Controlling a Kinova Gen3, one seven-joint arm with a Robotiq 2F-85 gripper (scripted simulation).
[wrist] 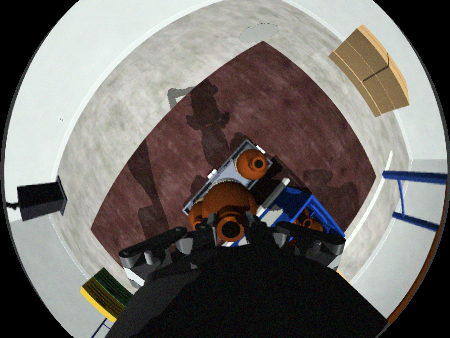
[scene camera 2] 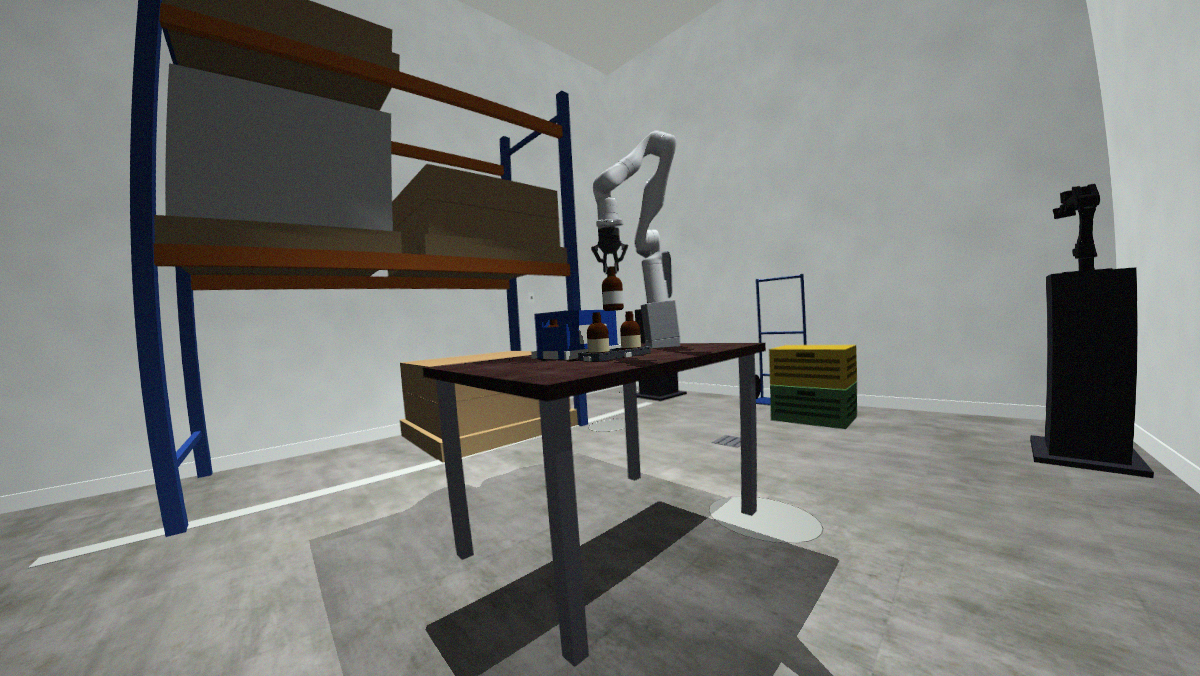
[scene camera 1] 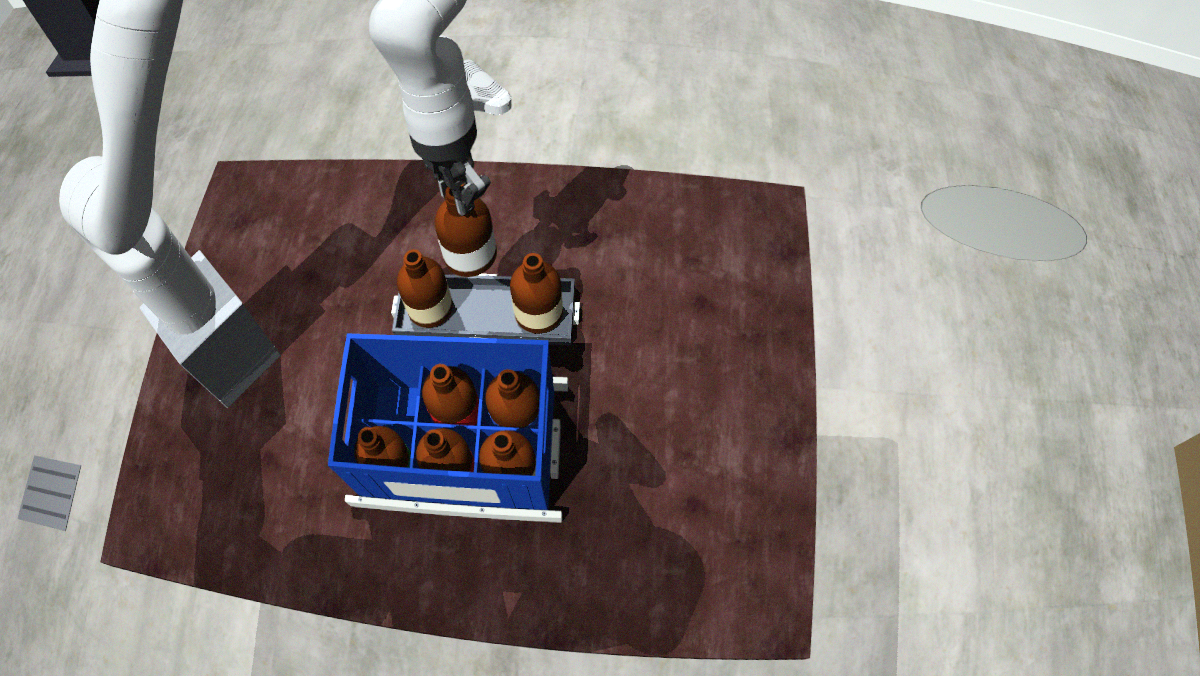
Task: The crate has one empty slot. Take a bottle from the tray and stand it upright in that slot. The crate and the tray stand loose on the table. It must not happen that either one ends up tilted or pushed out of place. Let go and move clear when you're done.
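Scene camera 1 shows my gripper (scene camera 1: 458,202), a brown bottle (scene camera 1: 467,242), a grey tray (scene camera 1: 481,303), a blue crate (scene camera 1: 385,378) and a white bar (scene camera 1: 367,502). Visible in the wrist view: the bottle (wrist: 228,198), the tray (wrist: 227,170) and the crate (wrist: 287,206). In scene camera 2 I see the bottle (scene camera 2: 612,291) and the crate (scene camera 2: 571,334).
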